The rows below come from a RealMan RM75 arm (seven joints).
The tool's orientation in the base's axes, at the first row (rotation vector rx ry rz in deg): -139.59 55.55 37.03
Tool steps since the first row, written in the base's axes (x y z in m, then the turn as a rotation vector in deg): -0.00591 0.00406 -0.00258 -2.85 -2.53 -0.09; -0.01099 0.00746 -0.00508 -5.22 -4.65 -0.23; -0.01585 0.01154 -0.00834 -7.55 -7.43 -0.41; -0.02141 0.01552 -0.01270 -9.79 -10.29 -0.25; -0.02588 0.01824 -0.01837 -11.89 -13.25 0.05; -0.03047 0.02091 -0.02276 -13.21 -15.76 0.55
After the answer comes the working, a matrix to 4 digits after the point.
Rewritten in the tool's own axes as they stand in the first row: -0.00445 0.00214 0.00580 -0.49 3.74 -0.58; -0.00807 0.00411 0.01097 -0.85 6.87 -1.02; -0.01146 0.00564 0.01705 -0.82 10.41 -1.80; -0.01464 0.00798 0.02414 -0.88 13.87 -2.92; -0.01572 0.01066 0.03129 -0.88 17.27 -4.24; -0.01758 0.01317 0.03743 -0.73 19.76 -5.68
The tool's axes in the first row as the columns of a matrix, in the base's axes (rounded; the answer above uses it unrounded):
0.6455 -0.7189 -0.2579
-0.5146 -0.6589 0.5487
-0.5644 -0.2214 -0.7953

